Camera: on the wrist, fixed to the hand. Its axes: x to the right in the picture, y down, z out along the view.
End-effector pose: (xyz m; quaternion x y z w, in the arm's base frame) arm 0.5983 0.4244 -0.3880 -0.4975 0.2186 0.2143 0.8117
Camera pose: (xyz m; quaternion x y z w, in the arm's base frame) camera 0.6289 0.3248 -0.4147 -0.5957 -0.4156 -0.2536 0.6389
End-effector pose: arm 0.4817 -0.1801 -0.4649 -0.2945 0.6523 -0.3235 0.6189
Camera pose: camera 0.3832 -0.2201 -0.4483 -0.8362 0.1630 -0.4416 0.2815
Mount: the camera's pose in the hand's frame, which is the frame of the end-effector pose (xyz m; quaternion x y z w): 0.0271 -0.0394 -0.0964 -0.1993 -0.2232 -0.6797 0.6697
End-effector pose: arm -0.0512 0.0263 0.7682 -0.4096 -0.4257 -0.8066 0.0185
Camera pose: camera -0.1463 -0.0076 0.7310 0.1687 0.4069 0.5462 0.7125
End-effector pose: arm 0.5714 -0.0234 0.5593 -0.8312 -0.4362 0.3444 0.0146
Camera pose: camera 0.6100 0.0475 0.6304 0.1862 0.9290 -0.3193 0.0192
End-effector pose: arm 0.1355 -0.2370 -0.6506 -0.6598 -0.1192 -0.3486 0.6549
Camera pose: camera 0.1018 -0.3320 -0.6128 -0.5692 -0.6050 -0.5551 0.0435
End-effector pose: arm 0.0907 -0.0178 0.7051 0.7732 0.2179 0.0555 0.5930
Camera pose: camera 0.0712 0.0871 0.6914 0.2639 0.5280 -0.4950 0.6376
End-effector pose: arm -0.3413 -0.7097 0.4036 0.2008 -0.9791 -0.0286 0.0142
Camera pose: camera -0.3470 -0.7614 0.4978 -0.7908 0.5167 0.2688 0.1884
